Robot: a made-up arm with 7 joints. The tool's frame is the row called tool.
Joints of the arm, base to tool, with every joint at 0 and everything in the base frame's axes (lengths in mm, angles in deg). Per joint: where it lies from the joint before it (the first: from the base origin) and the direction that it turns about. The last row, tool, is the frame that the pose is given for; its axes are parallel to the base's.
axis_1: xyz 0.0 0.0 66.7 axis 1 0 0
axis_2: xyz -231.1 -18.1 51.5 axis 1 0 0
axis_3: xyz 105.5 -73.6 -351.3 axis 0 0 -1
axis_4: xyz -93.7 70.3 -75.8 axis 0 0 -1
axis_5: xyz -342.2 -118.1 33.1 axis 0 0 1
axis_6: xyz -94.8 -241.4 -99.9 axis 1 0 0
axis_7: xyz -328.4 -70.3 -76.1 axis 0 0 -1
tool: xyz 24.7 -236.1 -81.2
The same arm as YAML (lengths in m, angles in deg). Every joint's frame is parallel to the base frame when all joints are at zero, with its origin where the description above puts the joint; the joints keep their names.
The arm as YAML. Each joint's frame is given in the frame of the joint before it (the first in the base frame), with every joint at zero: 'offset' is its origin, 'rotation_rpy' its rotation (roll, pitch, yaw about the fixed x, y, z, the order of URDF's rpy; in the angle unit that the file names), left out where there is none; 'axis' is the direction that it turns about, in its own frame. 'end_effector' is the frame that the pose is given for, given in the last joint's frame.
length_unit: m
angle_unit: deg
chain:
  - id: axis_1
    offset: [0.0, 0.0, 0.0667]
    axis: "+x"
  - id: axis_2
    offset: [-0.2311, -0.0181, 0.0515]
    axis: "+x"
  - id: axis_3
    offset: [0.1055, -0.0736, -0.3513]
    axis: "-z"
  - id: axis_4
    offset: [-0.0937, 0.0703, -0.0758]
    axis: "-z"
  - id: axis_5
    offset: [-0.3422, -0.1181, 0.0331]
    axis: "+z"
  - id: axis_6
    offset: [-0.0948, -0.2414, -0.0999]
    axis: "+x"
  - id: axis_7
    offset: [-0.3284, -0.0703, -0.0761]
    axis: "-z"
end_effector:
  offset: [0.0247, -0.2361, -0.0812]

